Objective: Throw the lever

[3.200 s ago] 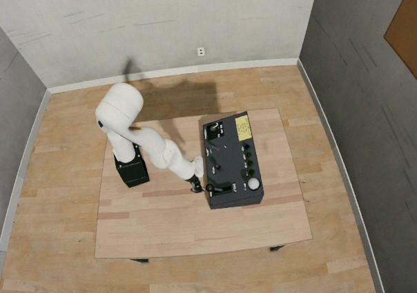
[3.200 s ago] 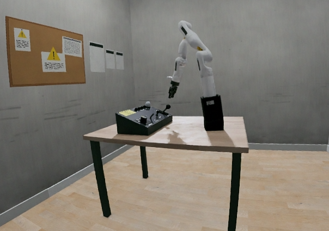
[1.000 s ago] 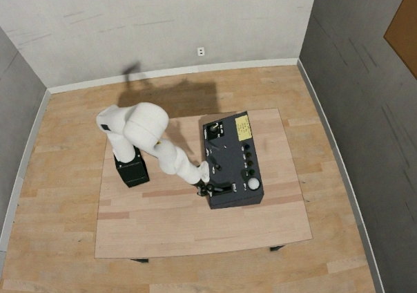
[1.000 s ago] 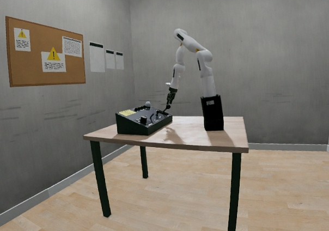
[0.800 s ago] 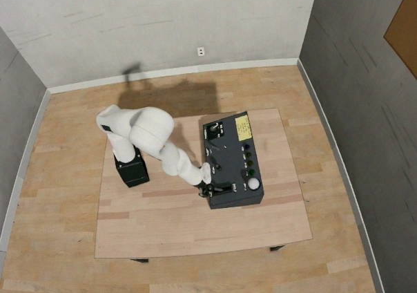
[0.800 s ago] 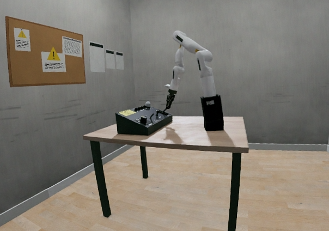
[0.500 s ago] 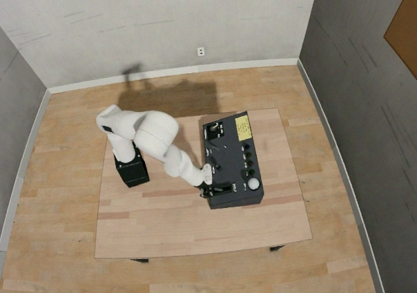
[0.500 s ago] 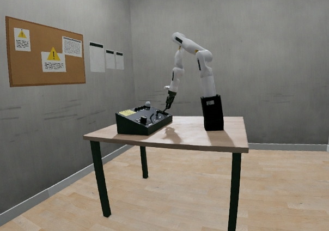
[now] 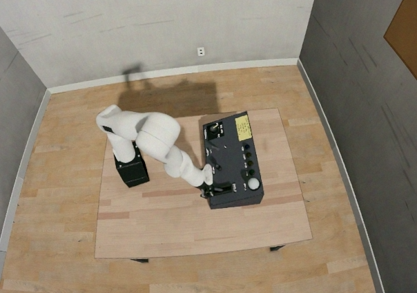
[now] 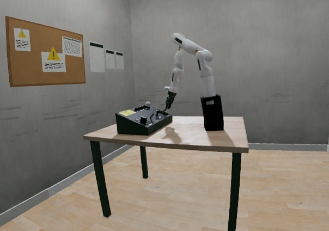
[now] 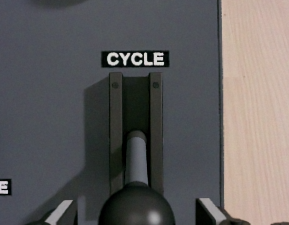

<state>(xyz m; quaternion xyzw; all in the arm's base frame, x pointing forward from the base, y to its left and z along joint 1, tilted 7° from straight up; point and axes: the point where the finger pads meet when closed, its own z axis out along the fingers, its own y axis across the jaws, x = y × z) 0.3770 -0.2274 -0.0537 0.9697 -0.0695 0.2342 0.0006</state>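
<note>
Now: the lever 40 mm ahead of my hand and 30 mm below it. From my hand the other things lie so: mode control 110 mm to the left, 70 mm ahead, 50 mm below; then check toggle 230 mm to the left, 80 mm ahead, 40 mm below.
</note>
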